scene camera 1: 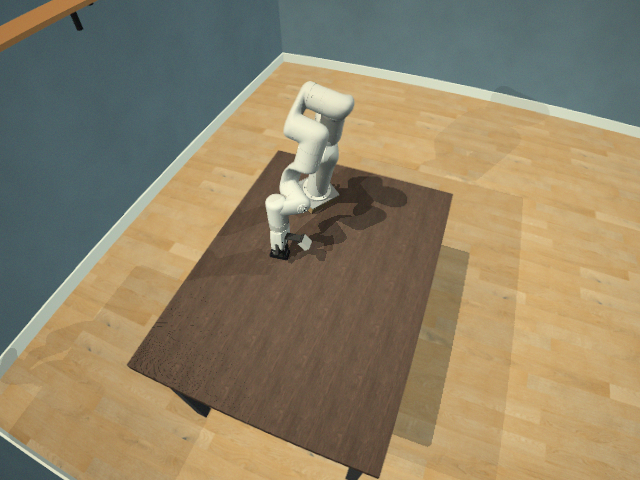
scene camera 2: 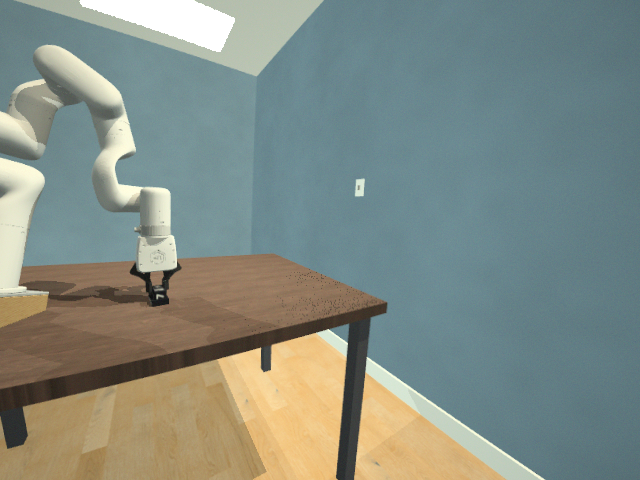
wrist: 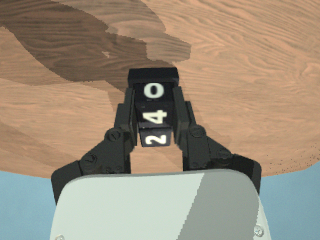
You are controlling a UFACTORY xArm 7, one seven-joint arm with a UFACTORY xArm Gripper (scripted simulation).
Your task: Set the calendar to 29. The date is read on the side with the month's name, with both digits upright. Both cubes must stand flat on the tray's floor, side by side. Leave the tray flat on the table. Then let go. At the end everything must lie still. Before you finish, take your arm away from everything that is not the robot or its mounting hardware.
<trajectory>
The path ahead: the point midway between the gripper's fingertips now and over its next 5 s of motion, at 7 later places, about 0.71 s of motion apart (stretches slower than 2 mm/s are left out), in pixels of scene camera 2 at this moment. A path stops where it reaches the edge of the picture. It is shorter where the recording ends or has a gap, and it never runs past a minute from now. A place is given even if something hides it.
The gripper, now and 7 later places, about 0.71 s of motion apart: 157,293; 159,273; 156,260; 156,259; 156,258; 156,258; 155,260; 155,268
</trajectory>
